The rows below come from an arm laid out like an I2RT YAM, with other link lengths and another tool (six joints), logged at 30 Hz.
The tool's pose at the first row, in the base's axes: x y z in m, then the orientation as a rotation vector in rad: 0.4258 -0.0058 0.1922 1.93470 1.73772 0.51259
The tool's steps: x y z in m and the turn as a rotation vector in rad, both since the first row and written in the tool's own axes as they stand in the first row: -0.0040 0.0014 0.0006 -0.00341 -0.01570 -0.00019; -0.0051 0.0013 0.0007 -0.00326 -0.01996 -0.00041; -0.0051 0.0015 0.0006 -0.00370 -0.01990 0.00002; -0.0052 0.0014 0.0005 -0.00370 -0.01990 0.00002; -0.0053 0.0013 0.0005 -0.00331 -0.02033 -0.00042; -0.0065 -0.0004 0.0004 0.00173 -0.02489 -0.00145; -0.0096 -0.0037 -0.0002 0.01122 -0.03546 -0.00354; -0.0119 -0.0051 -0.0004 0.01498 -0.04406 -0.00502; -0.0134 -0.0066 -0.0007 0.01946 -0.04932 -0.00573; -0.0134 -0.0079 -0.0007 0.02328 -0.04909 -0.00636; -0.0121 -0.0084 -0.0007 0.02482 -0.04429 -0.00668; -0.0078 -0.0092 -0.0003 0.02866 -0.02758 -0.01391; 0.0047 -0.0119 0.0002 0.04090 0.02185 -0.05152; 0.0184 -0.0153 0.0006 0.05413 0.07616 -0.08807; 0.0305 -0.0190 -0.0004 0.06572 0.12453 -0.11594
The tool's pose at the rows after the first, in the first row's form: 0.4268 -0.0099 0.1927 1.93114 1.72620 0.49868; 0.4266 -0.0110 0.1926 1.93073 1.72383 0.49402; 0.4267 -0.0110 0.1928 1.93085 1.72324 0.49458; 0.4266 -0.0111 0.1928 1.93085 1.72324 0.49458; 0.4265 -0.0112 0.1928 1.93066 1.72358 0.49367; 0.4249 -0.0123 0.1919 1.93280 1.72452 0.48462; 0.4215 -0.0150 0.1906 1.93647 1.72514 0.46544; 0.4200 -0.0172 0.1901 1.93692 1.72316 0.45301; 0.4184 -0.0185 0.1895 1.93883 1.72299 0.44377; 0.4174 -0.0184 0.1887 1.94083 1.72584 0.44078; 0.4171 -0.0171 0.1884 1.94196 1.73002 0.44445; 0.4172 -0.0128 0.1874 1.93890 1.74909 0.45631; 0.4169 -0.0003 0.1849 1.91344 1.82010 0.48501; 0.4160 0.0135 0.1820 1.88776 1.89358 0.51856; 0.4139 0.0259 0.1801 1.86767 1.95470 0.55052
